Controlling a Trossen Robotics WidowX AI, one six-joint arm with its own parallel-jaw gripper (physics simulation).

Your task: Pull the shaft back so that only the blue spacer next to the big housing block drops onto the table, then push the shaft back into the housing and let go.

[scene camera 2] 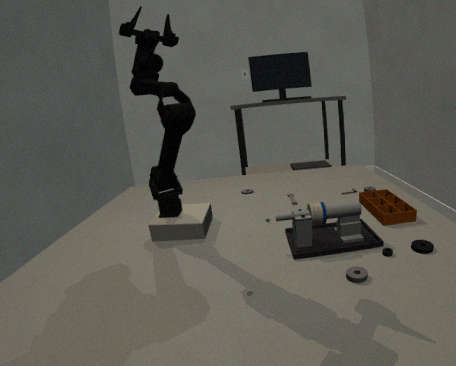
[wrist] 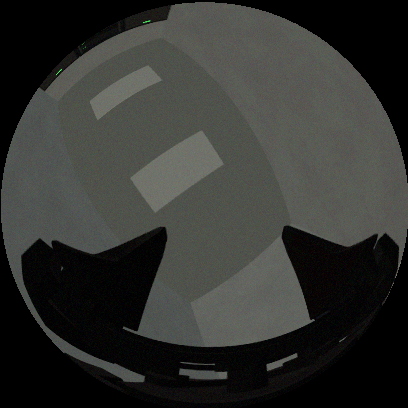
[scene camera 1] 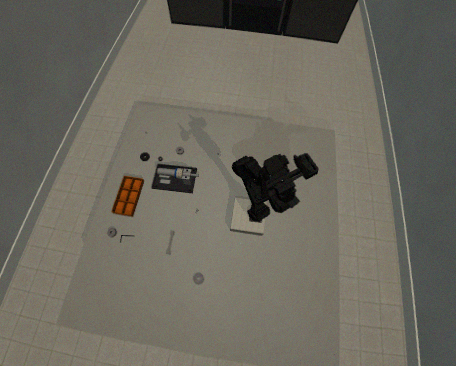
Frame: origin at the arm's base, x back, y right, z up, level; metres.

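Seen in the pictures: gripper, fingertip midpoint: [scene camera 2: 154,10] [wrist: 227,233] [scene camera 1: 278,165]; arm's base, origin of the base link: [scene camera 2: 170,213] [scene camera 1: 256,215].
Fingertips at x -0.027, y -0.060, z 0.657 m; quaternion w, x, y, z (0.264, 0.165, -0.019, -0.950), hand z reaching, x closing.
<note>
Offsets run from my fingertips to a thing's top centre. "*": to the spot under its first point.
The blue spacer [scene camera 1: 176,172] [scene camera 2: 324,212] is a thin ring between the big light-grey housing block [scene camera 1: 166,171] [scene camera 2: 345,209] and cream spacers {dz -0.606, dx -0.393, dy +0.227 m} [scene camera 2: 315,213]. The shaft {* dz -0.627, dx -0.301, dy +0.226 m} [scene camera 1: 197,175] [scene camera 2: 284,218] lies level, its thin end sticking out past the grey stand [scene camera 2: 303,234]. All stand on a black base plate [scene camera 1: 172,188] [scene camera 2: 320,251]. Whether the parts touch is too small to tell. My gripper [scene camera 2: 154,11] [wrist: 227,233] is open and empty, fingers pointing up, high above the table and far from the shaft. In the wrist view the ceiling with two light panels shows between and beyond the fingers.
An orange compartment tray {dz -0.678, dx -0.663, dy +0.084 m} [scene camera 2: 400,218] stands beyond the base plate. A grey ring {dz -0.701, dx -0.447, dy +0.405 m} [scene camera 2: 350,275], a black disc {dz -0.703, dx -0.645, dy +0.337 m} [scene camera 2: 423,250] and a small black part {dz -0.703, dx -0.550, dy +0.335 m} [scene camera 2: 387,252] lie near it. A wrench {dz -0.706, dx -0.384, dy -0.125 m} [scene camera 1: 170,242], a hex key {dz -0.709, dx -0.609, dy -0.140 m} [scene camera 1: 121,237] and a grey disc {dz -0.706, dx -0.212, dy -0.275 m} [scene camera 1: 198,282] lie farther off.
</note>
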